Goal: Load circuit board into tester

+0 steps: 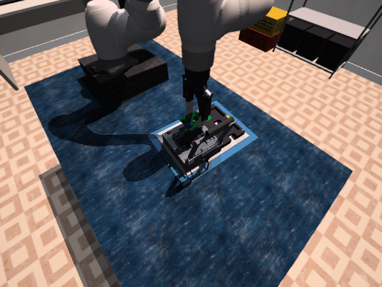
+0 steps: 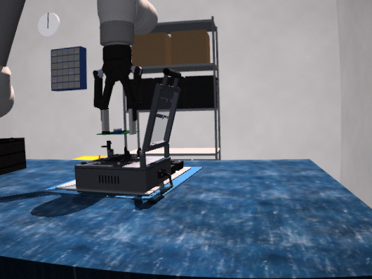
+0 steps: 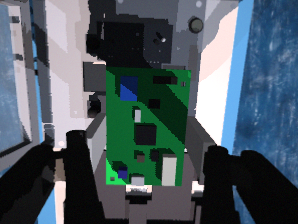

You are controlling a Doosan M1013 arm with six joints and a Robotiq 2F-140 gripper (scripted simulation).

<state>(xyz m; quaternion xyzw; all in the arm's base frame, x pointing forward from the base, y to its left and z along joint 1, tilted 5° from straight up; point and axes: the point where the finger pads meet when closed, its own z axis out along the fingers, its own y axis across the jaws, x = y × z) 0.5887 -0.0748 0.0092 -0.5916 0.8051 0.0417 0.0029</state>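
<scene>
The tester plate lies 1 cm ahead of my hand, 4 cm to the right of it and 8 cm below it. Also, from my hand: latch hook 4 cm behind, 3 cm to the left, 6 cm below; green circuit board 2 cm below; tester lid 12 cm ahead, 8 cm to the right, 3 cm above.
</scene>
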